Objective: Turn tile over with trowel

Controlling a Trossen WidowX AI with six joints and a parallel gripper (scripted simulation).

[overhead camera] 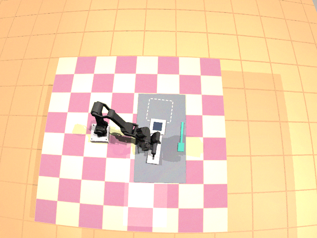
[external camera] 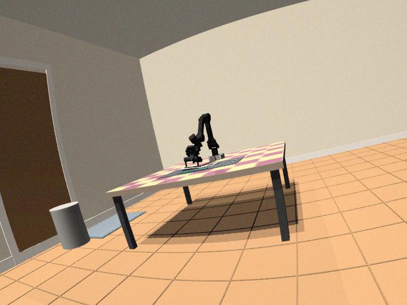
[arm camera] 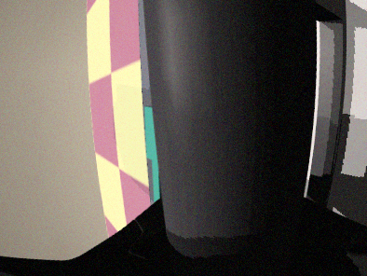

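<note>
The grey mat lies 30 mm ahead of my gripper tip, 70 mm to the left of it and 80 mm below it. Round my gripper tip: square tile 20 mm ahead, 140 mm to the left, 50 mm below; trowel 20 mm behind, 10 mm to the left, 10 mm below; teal long-handled tool 160 mm ahead, 20 mm to the left, 50 mm below.
</note>
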